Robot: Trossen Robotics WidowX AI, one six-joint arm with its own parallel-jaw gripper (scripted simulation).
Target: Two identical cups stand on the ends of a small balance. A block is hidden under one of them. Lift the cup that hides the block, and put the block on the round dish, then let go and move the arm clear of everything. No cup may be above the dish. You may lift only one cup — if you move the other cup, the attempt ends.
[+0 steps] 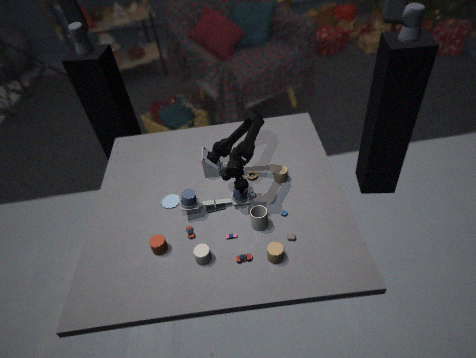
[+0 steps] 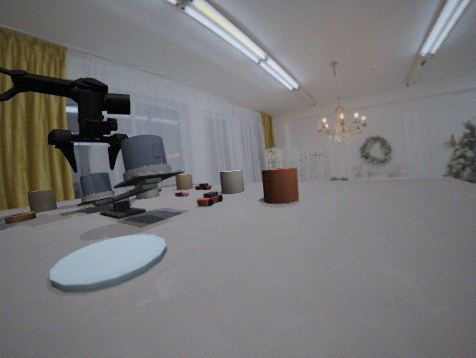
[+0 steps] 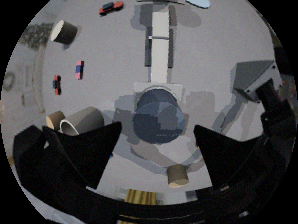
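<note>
Image 2 gives me my gripper (image 2: pixel 95 171), open and holding nothing. A small balance (image 2: pixel 147 177) is there too, as are a pale blue round dish (image 2: pixel 111 262) and an orange cylinder (image 2: pixel 280 185). In image 3 I see my gripper (image 3: pixel 159 127) again, while the orange cylinder is out of frame in image 3.
</note>
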